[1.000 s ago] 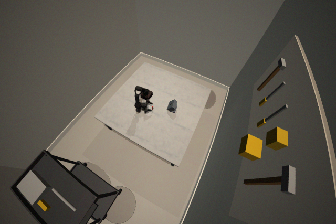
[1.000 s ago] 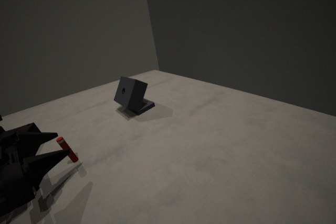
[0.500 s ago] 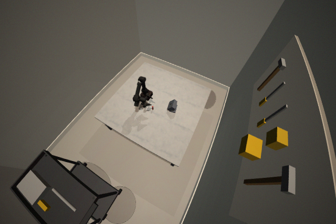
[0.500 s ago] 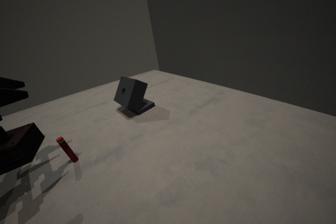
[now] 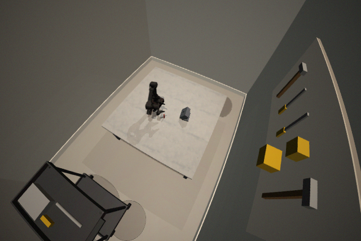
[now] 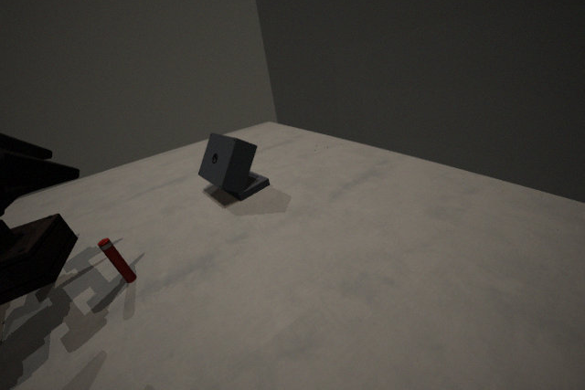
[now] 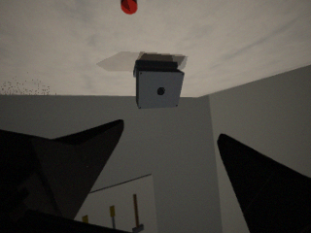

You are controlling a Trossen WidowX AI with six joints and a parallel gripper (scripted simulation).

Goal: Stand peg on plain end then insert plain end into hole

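Right now my gripper tip is 10 mm short of the red peg, 30 mm to the left of it and 130 mm above it. Round my gripper tip: grey sloped panel 190 mm ahead, 160 mm to the left, 110 mm below.
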